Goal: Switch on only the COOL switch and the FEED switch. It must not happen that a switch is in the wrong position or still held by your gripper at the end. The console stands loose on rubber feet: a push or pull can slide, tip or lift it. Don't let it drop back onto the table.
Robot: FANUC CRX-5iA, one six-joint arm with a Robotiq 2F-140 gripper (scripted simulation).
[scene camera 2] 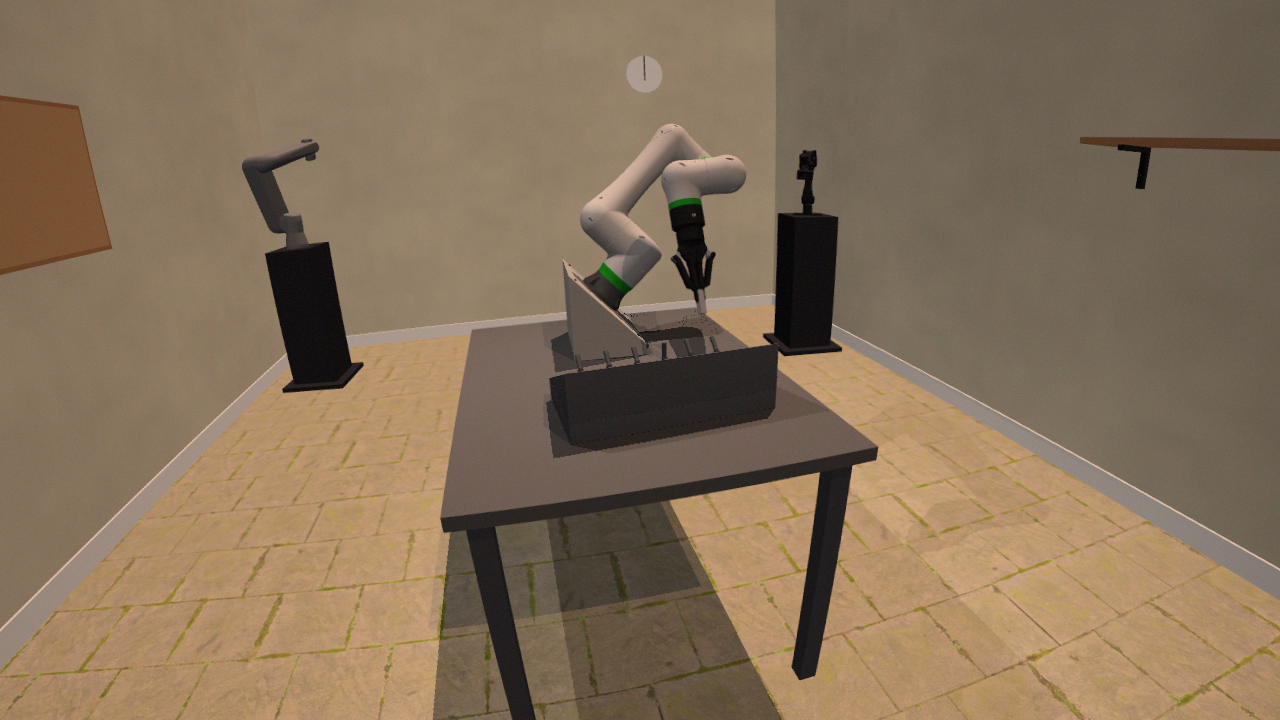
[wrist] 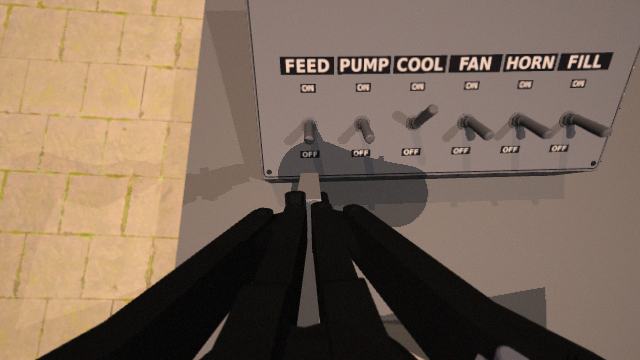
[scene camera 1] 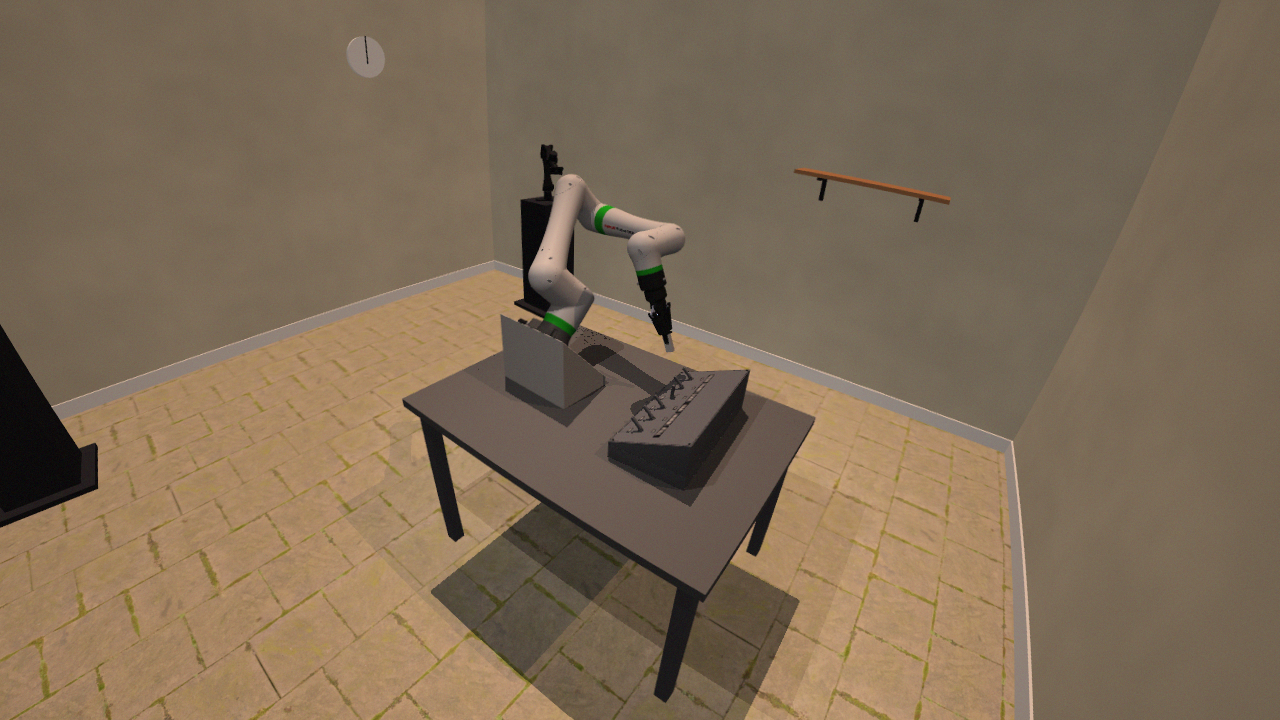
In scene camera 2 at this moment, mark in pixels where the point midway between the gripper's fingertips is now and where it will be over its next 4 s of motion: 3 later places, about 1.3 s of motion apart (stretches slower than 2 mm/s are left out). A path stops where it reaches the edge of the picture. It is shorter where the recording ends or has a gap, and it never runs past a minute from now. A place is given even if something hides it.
My gripper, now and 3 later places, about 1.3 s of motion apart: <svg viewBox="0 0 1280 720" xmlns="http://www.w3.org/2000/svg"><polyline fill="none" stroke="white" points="702,313 707,342 710,341 712,341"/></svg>
